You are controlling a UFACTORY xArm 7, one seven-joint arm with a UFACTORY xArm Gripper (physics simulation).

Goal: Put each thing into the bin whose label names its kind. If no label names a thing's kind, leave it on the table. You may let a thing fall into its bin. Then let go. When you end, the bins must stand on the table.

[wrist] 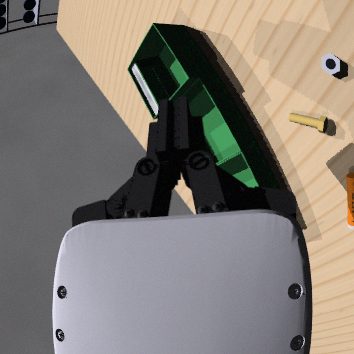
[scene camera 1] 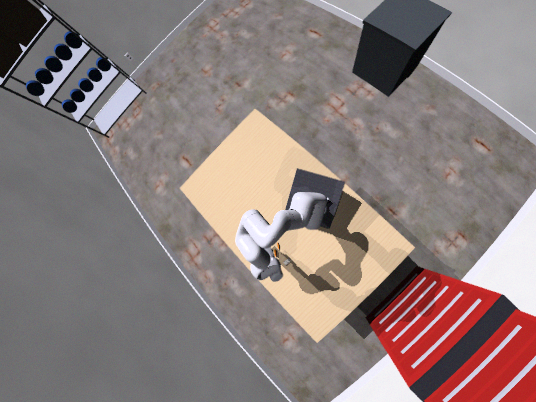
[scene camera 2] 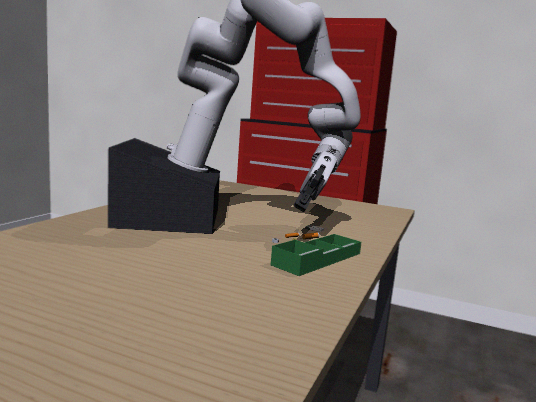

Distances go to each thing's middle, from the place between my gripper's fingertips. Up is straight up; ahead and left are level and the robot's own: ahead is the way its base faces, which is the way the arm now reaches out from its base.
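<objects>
Joined green bins [scene camera 2: 296, 257]: 90 mm below my hand, 30 mm to the right of it, 70 mm ahead of it.
</objects>
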